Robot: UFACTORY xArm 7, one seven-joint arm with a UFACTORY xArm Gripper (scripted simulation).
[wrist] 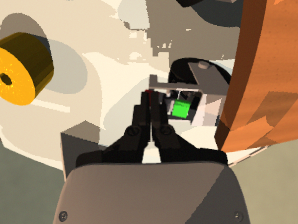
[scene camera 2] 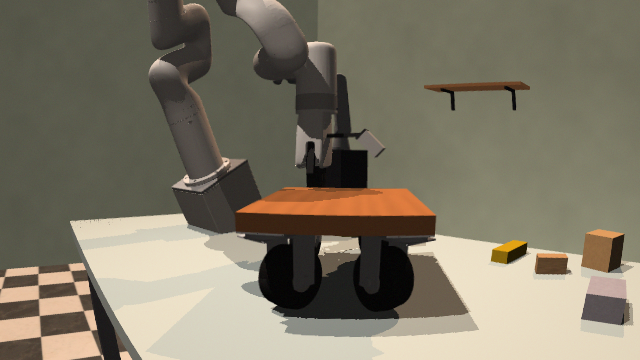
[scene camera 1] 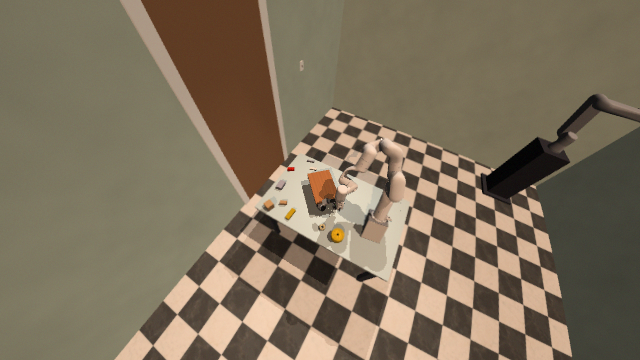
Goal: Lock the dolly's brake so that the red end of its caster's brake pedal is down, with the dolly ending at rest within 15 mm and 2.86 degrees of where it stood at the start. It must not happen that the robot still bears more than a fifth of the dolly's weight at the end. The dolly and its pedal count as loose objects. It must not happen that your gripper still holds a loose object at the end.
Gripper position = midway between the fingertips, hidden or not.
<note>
I see my gripper point(wrist: 150, 102) and a cube point(scene camera 2: 602, 251).
The wrist view does not show the cube: it is out of frame.
</note>
